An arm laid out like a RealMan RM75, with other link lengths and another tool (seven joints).
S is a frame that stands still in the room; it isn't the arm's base.
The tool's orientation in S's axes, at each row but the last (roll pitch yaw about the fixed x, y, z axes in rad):
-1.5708 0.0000 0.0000
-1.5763 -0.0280 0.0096
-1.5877 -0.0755 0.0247
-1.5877 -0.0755 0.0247
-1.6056 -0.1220 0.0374
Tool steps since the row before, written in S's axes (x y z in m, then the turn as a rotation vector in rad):
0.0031 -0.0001 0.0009 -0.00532 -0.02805 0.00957
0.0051 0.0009 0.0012 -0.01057 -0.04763 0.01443
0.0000 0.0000 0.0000 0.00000 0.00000 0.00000
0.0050 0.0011 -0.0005 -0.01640 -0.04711 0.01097
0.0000 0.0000 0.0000 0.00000 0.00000 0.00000
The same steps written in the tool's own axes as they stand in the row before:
0.0031 -0.0009 -0.0001 -0.00532 -0.00957 -0.02805
0.0051 -0.0011 0.0008 -0.01062 -0.01447 -0.04761
0.0000 0.0000 0.0000 0.00000 0.00000 0.00000
0.0050 0.0009 0.0010 -0.01668 -0.01147 -0.04689
0.0000 0.0000 0.0000 0.00000 0.00000 0.00000

